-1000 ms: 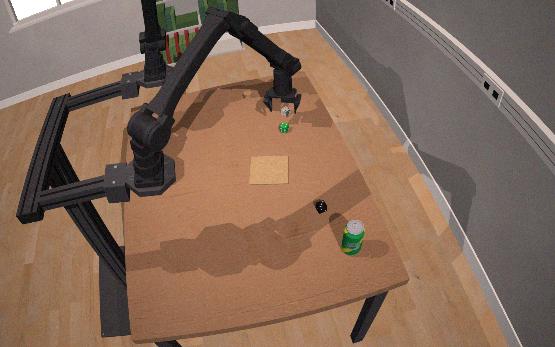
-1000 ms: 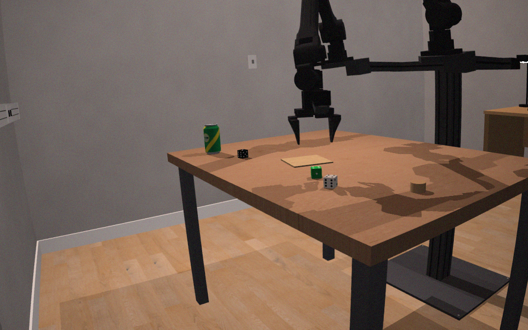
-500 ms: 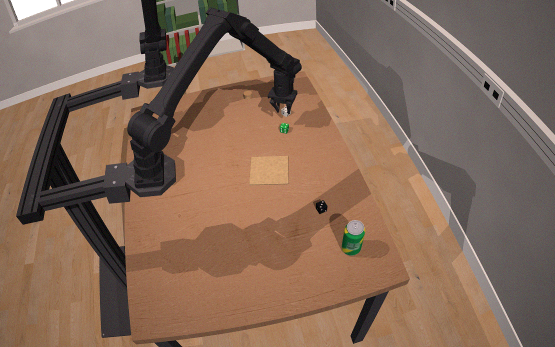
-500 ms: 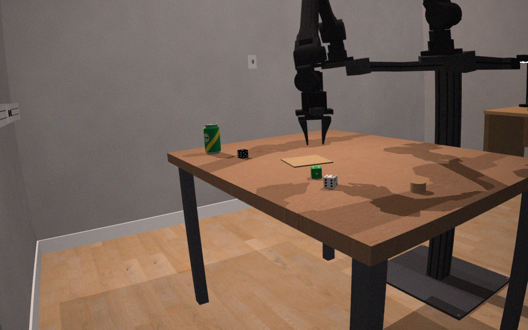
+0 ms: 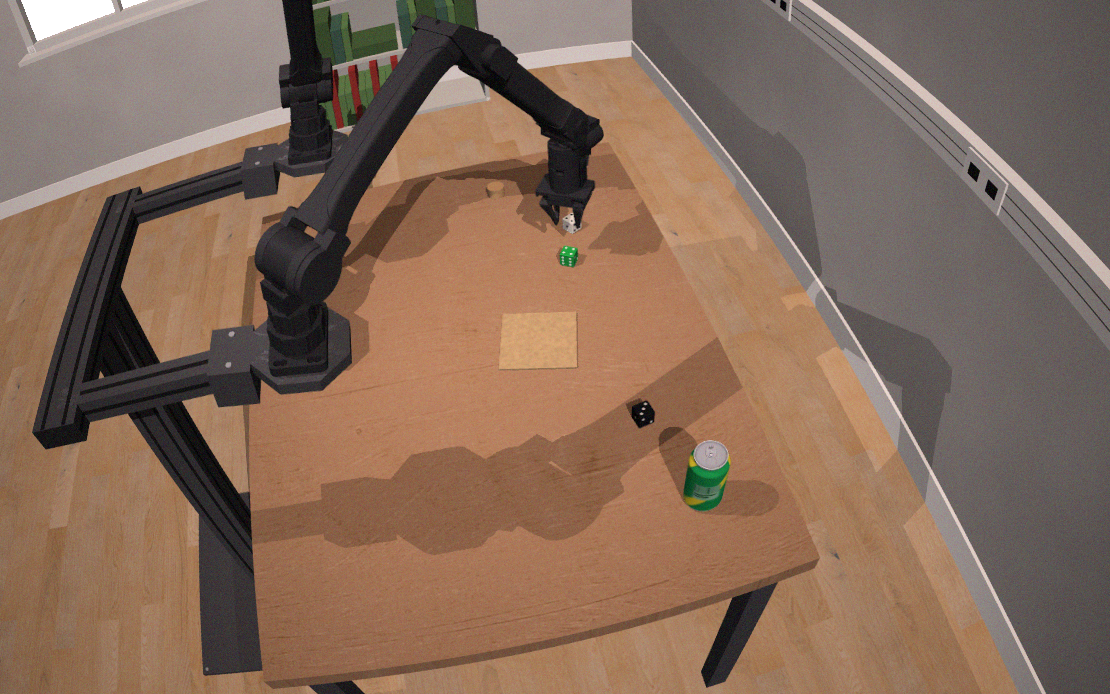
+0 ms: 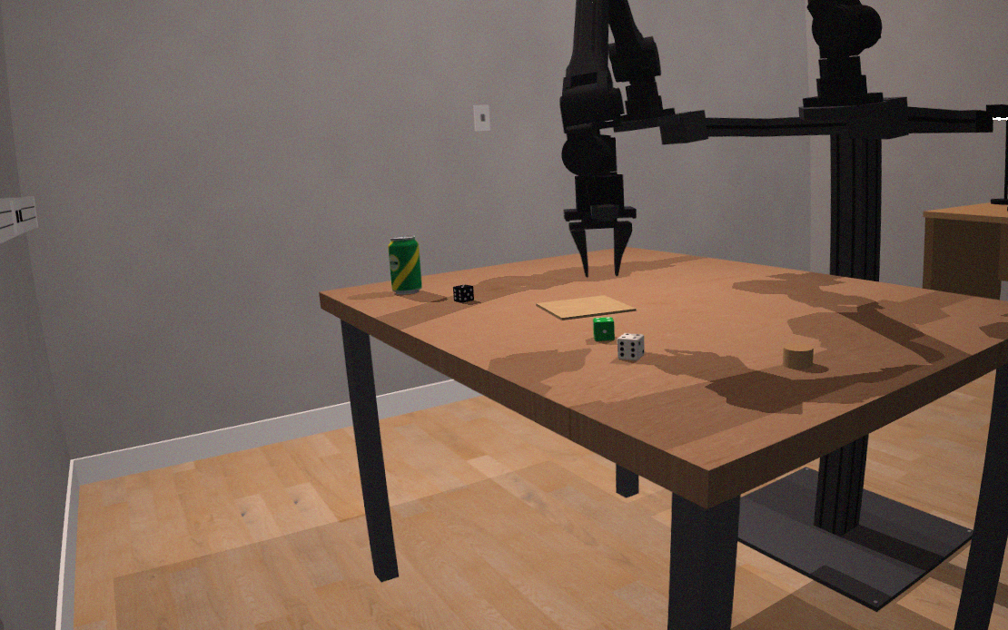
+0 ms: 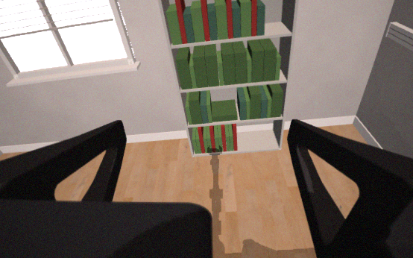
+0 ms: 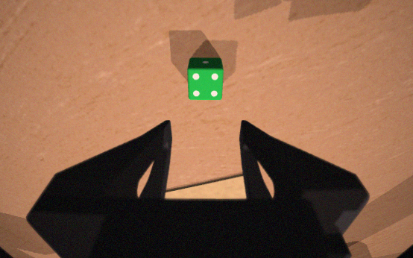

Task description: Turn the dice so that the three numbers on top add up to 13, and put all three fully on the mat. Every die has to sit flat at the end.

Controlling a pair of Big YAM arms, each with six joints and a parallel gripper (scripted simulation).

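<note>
My right gripper is now 9 cm above the green die. The rest, counted from my right hand: small wooden cylinder 11 cm behind, 28 cm to the left, 9 cm below; then mat 11 cm behind, 20 cm to the right, 10 cm below.
</note>
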